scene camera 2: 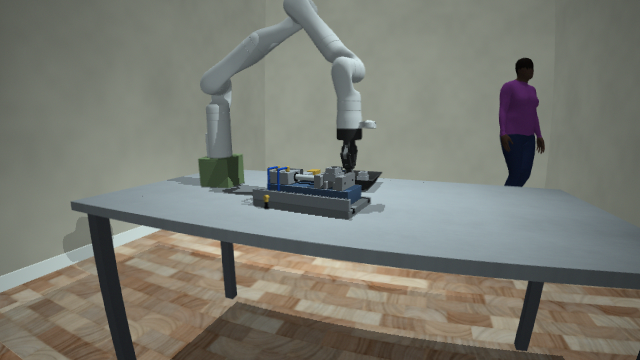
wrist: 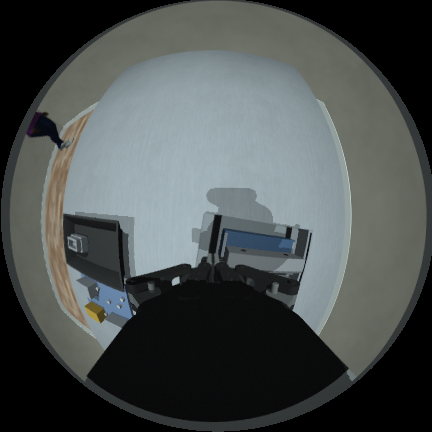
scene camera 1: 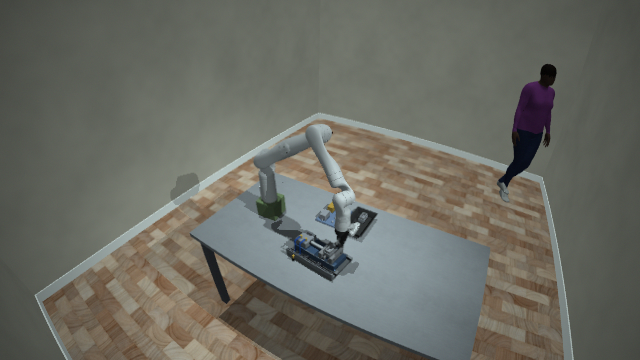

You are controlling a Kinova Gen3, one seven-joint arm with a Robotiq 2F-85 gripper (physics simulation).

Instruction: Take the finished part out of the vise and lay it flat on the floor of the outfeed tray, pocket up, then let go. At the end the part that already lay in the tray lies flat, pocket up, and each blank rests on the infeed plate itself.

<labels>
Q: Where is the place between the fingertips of my gripper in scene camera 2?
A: At 349,181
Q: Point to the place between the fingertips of my gripper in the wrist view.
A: At 212,259
</labels>
